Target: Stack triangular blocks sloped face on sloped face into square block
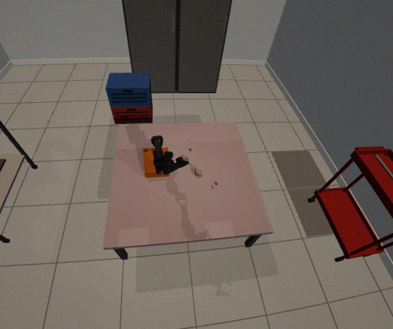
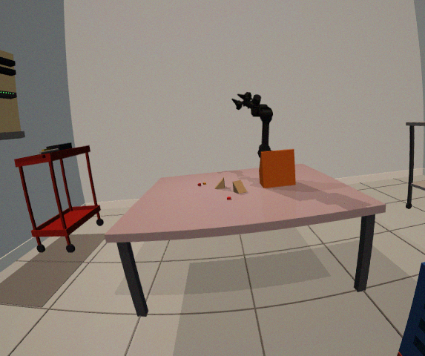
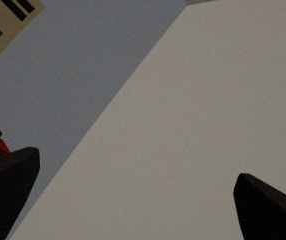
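Now: the tan triangular block 210 mm ahead of my gripper tip, 340 mm to the left of it and 610 mm below it. Round my gripper tip: orange cube (310 mm ahead, 170 mm to the left, 620 mm below).
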